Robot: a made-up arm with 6 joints. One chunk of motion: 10 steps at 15 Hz.
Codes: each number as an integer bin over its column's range. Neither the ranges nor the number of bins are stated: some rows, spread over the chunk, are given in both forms.
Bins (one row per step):
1: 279 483 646 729 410 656
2: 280 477 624 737 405 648
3: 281 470 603 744 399 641
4: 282 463 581 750 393 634
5: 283 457 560 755 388 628
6: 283 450 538 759 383 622
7: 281 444 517 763 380 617
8: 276 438 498 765 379 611
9: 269 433 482 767 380 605
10: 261 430 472 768 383 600
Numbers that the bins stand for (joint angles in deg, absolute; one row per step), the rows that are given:
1: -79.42 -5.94 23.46 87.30 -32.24 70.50
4: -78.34 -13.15 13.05 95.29 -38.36 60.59
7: -78.70 -19.99 2.80 100.24 -43.04 52.93
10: -85.90 -25.03 -4.40 102.14 -41.96 45.27
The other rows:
2: -79.06 -8.10 19.94 90.35 -34.04 66.89
3: -78.70 -10.63 16.58 93.01 -36.20 63.74
5: -77.98 -15.31 9.69 97.19 -40.16 57.89
6: -77.98 -17.83 6.17 98.71 -41.96 55.18
8: -80.50 -22.15 -0.24 101.00 -43.40 50.23
9: -83.02 -23.95 -2.80 101.76 -43.04 47.52

